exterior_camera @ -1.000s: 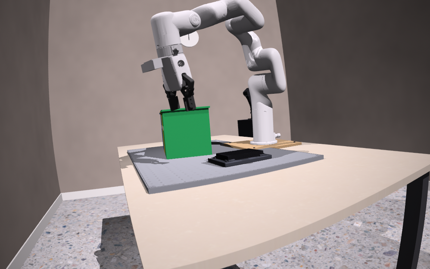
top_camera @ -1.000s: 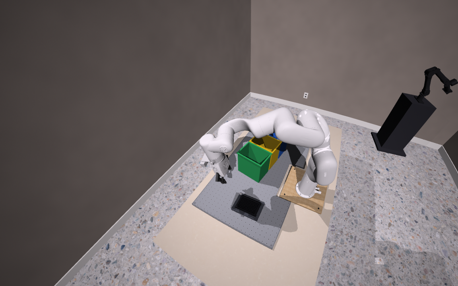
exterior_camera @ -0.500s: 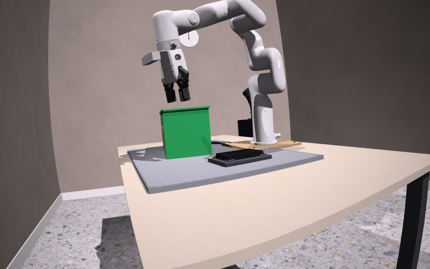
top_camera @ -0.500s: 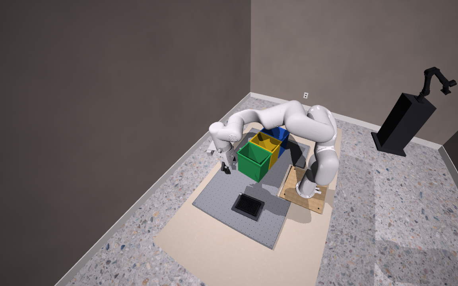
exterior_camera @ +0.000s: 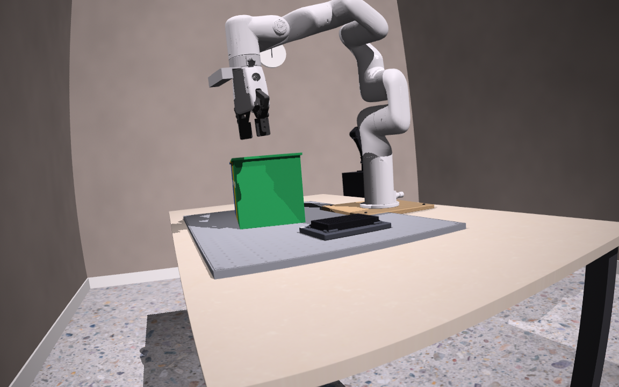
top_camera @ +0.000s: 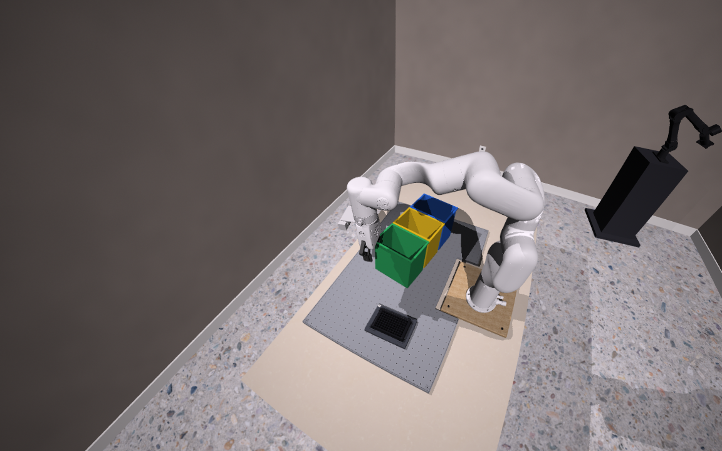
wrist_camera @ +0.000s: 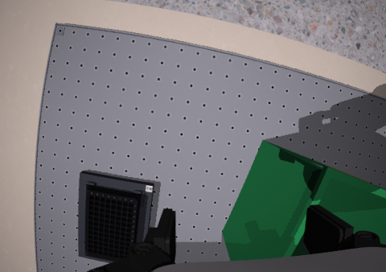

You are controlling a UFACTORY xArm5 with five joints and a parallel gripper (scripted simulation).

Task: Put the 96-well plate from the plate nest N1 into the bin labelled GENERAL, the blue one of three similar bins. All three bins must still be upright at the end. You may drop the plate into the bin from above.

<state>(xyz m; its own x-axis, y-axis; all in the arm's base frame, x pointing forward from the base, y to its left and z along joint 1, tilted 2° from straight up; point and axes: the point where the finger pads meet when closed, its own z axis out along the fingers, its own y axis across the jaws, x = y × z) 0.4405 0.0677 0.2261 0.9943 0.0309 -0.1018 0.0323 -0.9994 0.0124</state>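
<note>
The black 96-well plate lies 210 mm below my hand, 150 mm to the left of it and 130 mm behind it. Round my hand: green bin: 140 mm below, 120 mm to the right, 80 mm behind; yellow bin: 240 mm to the right, 140 mm below, 120 mm behind; dark plate nest: 220 mm below, 150 mm to the left, 130 mm behind.
</note>
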